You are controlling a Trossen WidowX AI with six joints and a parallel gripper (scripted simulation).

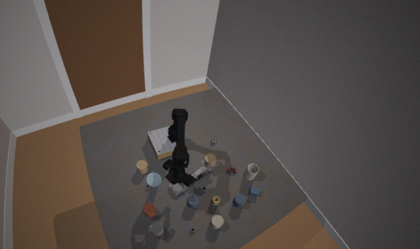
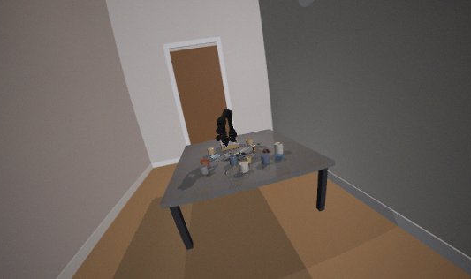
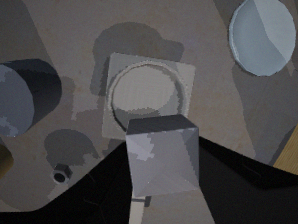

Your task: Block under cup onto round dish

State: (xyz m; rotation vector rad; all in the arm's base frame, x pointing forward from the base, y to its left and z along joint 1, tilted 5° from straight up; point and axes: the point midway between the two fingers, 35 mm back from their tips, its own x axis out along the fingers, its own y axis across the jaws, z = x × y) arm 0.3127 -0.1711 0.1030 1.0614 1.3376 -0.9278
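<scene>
My gripper tip is 130 mm past the round pale blue dish, 120 mm above it and 100 mm to the left of it. Also, from my gripper tip: red-brown cylinder 250 mm to the right, 90 mm below, 40 mm ahead; grey block 10 mm above; yellow ring 210 mm ahead, 140 mm to the left, 100 mm below.
</scene>
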